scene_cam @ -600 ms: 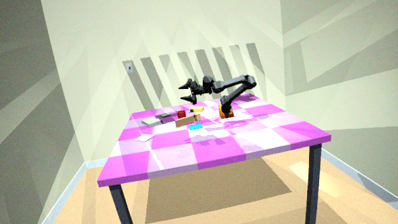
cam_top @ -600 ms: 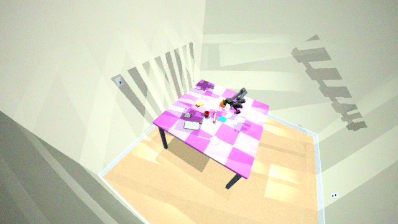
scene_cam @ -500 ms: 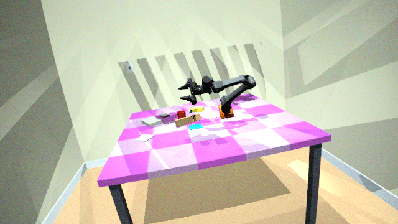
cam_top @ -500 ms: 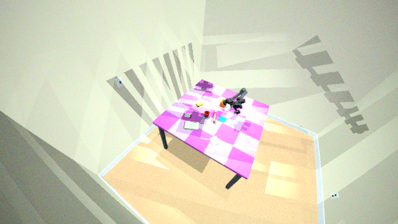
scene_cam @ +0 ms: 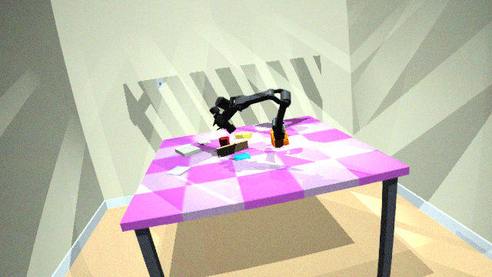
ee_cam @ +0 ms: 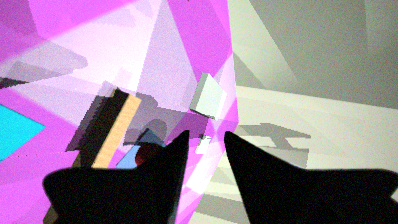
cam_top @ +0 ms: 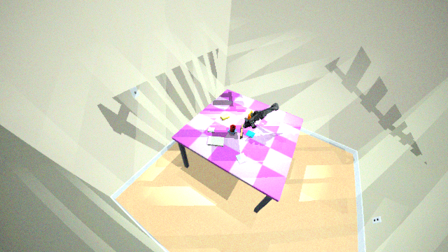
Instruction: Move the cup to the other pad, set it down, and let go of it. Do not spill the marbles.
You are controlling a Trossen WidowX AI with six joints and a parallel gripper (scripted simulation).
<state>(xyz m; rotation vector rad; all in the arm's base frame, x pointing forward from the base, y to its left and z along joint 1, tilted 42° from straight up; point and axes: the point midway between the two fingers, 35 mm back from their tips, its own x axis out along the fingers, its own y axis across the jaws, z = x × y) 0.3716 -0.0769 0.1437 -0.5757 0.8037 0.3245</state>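
My gripper tip is now 50 mm past the cup, 140 mm to the left of it and 140 mm above it. The rest, counted from my gripper tip: pale tile (250 mm ahead, 130 mm to the left, 180 mm below); grey block (210 mm ahead, 220 mm to the right, 170 mm below); wooden block (90 mm behind, 30 mm to the right, 170 mm below).
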